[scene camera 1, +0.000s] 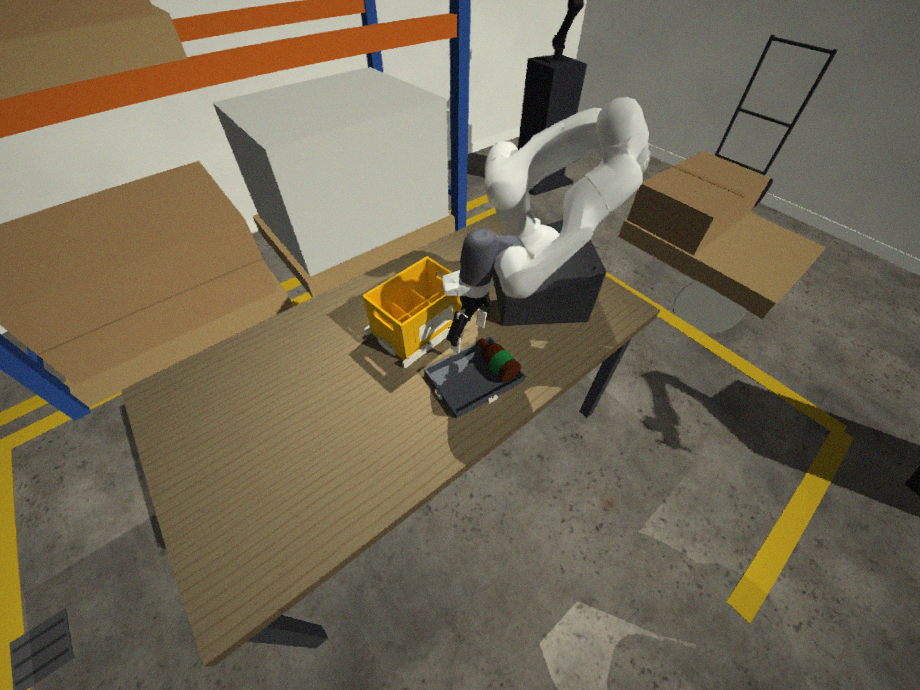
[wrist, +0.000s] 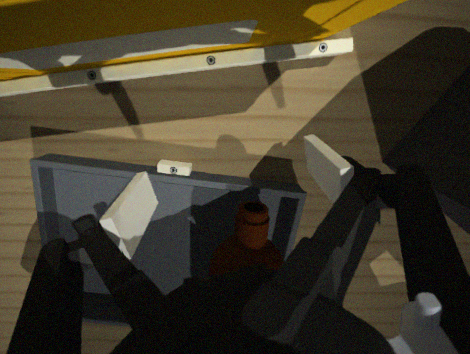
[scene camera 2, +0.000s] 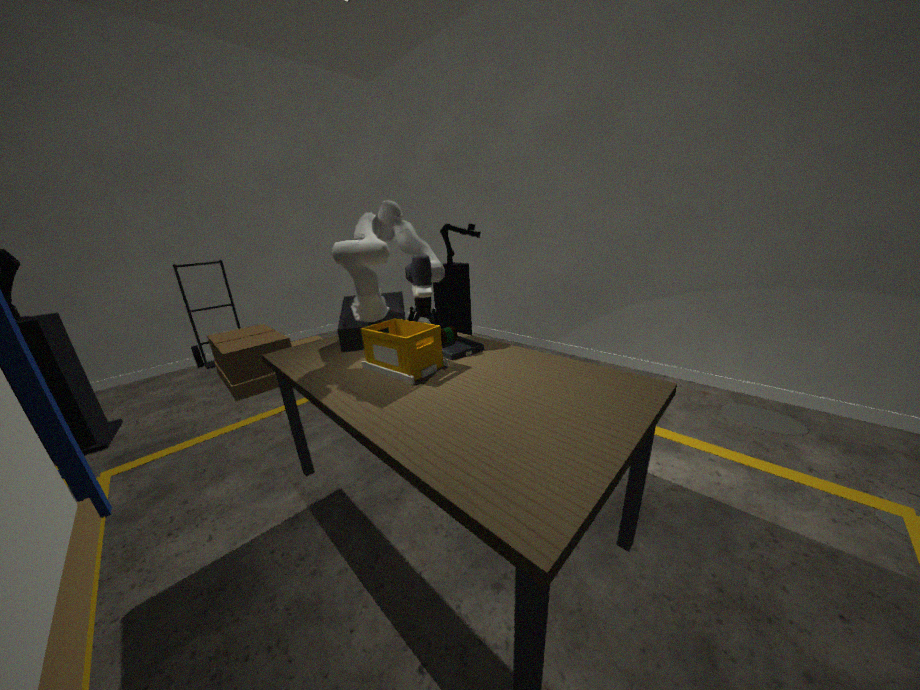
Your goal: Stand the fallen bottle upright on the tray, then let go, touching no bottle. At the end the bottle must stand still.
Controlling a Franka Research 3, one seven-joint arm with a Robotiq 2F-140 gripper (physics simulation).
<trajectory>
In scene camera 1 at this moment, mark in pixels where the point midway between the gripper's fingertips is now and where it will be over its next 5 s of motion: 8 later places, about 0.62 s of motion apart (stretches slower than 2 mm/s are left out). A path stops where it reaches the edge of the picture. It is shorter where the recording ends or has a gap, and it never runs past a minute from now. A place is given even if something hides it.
My gripper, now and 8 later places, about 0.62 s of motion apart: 468, 337; 466, 342; 467, 334; 483, 342; 482, 348; 481, 347; 484, 334; 486, 318; 489, 288
</trajectory>
